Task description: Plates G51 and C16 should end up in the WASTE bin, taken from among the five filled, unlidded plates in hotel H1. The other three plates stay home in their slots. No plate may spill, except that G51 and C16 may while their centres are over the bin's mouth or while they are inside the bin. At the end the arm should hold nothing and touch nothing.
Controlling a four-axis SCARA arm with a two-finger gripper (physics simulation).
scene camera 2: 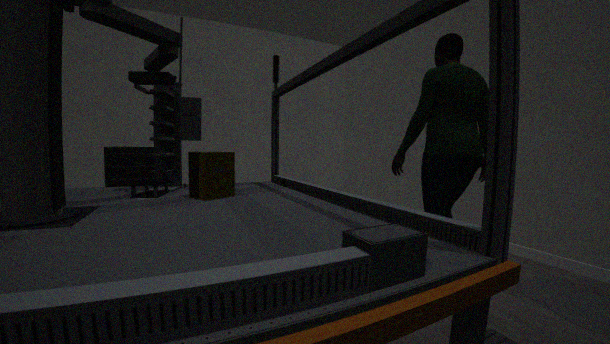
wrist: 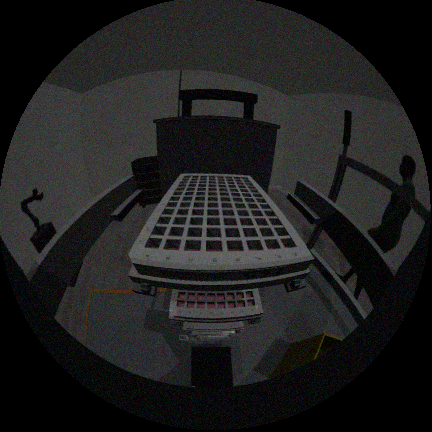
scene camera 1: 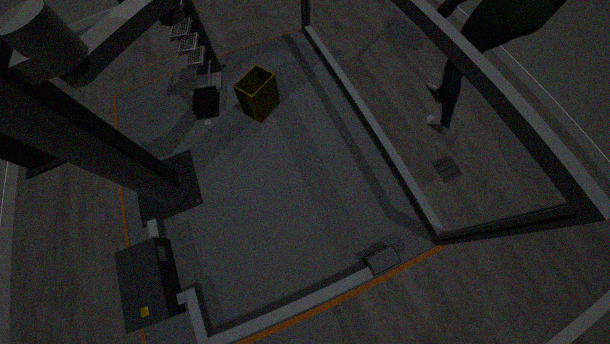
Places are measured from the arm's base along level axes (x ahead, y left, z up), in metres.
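Pixels of known places: gripper, fingertip midpoint: point(wrist: 217, 182); arm's base at its link origin: point(scene camera 2: 34, 221) point(scene camera 1: 168, 187).
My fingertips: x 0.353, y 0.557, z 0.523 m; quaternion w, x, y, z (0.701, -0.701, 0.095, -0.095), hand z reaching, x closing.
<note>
Ahead of a thing's pixels: the offset from my fingertips to its middle. "spot": to the spot under its first point.
Hotel H1 point(scene camera 1: 202, 37) point(scene camera 2: 167, 120) point(wrist: 217, 150) stands at the back as a tall rack with a handle on top. Its topmost visible plate @(0.006 m back, 0.020 m right, 0.010 m down) point(wrist: 220, 261), a white grid plate, fills the middle of the wrist view and looks level; its label cannot be read. Lower plates show beneath it, one with reddish wells @(spot: 0.022 m back, 0.074 m right, 0.081 m down) point(wrist: 215, 311). My gripper point(wrist: 217, 182) is open and empty, with one finger on each side of the top plate and a gap at both sides. The yellow bin @(0.215 m ahead, 0.326 m right, 0.410 m down) point(scene camera 1: 260, 100) point(scene camera 2: 215, 175) point(wrist: 300, 355) stands on the floor beside the hotel. Labels for G51 and C16 are not readable.
A dark box @(0.052 m back, 0.186 m right, 0.475 m down) point(scene camera 1: 206, 102) point(wrist: 212, 367) stands at the hotel's foot. The arm's column point(scene camera 1: 100, 135) point(scene camera 2: 30, 115) is at the left. A person point(scene camera 1: 452, 90) point(scene camera 2: 452, 105) point(wrist: 395, 215) is beyond the fence rail @(spot: 0.653 m ahead, 0.676 m right, 0.467 m down) point(scene camera 1: 370, 125). A grey box @(0.397 m ahead, 1.225 m right, 0.473 m down) point(scene camera 1: 382, 258) point(scene camera 2: 392, 255) sits near the front corner.
</note>
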